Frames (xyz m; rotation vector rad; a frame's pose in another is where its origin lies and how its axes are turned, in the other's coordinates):
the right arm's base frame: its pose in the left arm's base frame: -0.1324 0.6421 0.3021 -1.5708 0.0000 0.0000
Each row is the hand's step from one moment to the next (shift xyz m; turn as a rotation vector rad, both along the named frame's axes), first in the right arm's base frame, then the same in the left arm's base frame.
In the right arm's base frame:
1: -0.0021 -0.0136 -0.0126 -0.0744 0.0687 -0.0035
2: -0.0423 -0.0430 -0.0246 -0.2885 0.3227 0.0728
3: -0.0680 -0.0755 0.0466 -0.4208 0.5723 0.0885
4: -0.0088 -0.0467 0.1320 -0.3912 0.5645 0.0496
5: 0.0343 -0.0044 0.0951 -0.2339 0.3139 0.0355
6: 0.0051 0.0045 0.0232 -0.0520 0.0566 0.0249
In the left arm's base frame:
1: -0.0021 -0.0126 0.0136 -0.0744 -0.0035 -0.0687
2: -0.0423 -0.0246 0.0430 -0.2885 0.0728 -0.3227
3: -0.0680 0.0466 0.0755 -0.4208 0.0885 -0.5723
4: -0.0088 0.1320 0.0467 -0.3912 0.0496 -0.5645
5: 0.0343 0.0951 0.0044 -0.2339 0.0355 -0.3139
6: 0.0051 0.0232 -0.0045 -0.0520 0.0249 -0.0566

